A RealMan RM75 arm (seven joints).
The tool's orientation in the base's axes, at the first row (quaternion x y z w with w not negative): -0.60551, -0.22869, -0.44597, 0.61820
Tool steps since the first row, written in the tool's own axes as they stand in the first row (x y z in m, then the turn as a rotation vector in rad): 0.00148, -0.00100, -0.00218, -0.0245, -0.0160, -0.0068; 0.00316, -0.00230, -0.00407, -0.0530, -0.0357, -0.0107; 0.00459, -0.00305, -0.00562, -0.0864, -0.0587, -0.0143; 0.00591, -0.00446, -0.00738, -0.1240, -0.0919, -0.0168; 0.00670, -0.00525, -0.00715, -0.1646, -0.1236, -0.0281; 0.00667, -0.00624, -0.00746, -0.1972, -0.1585, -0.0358; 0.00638, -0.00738, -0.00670, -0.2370, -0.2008, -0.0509; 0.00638, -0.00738, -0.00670, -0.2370, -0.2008, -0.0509; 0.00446, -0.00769, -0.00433, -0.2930, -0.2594, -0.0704
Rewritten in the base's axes. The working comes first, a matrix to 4 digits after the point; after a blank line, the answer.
The tool's axes in the first row as the columns of a matrix, in the base's axes (used below as rounded here):
0.4976, 0.8283, 0.2573
-0.2744, -0.1311, 0.9526
0.8228, -0.5447, 0.1621

-0.00065, -0.00235, 0.00141, -0.0272, 0.0023, -0.0125; -0.00138, -0.00444, 0.00319, -0.0587, 0.0090, -0.0259; -0.00169, -0.00621, 0.00453, -0.0953, 0.0178, -0.0414; -0.00265, -0.00807, 0.00610, -0.1421, 0.0301, -0.0547; -0.00285, -0.00796, 0.00721, -0.1915, 0.0346, -0.0727; -0.00377, -0.00812, 0.00768, -0.2386, 0.0408, -0.0817; -0.00466, -0.00717, 0.00818, -0.2974, 0.0429, -0.0939; -0.00466, -0.00717, 0.00818, -0.2974, 0.0429, -0.0939; -0.00526, -0.00434, 0.00716, -0.3788, 0.0473, -0.1112
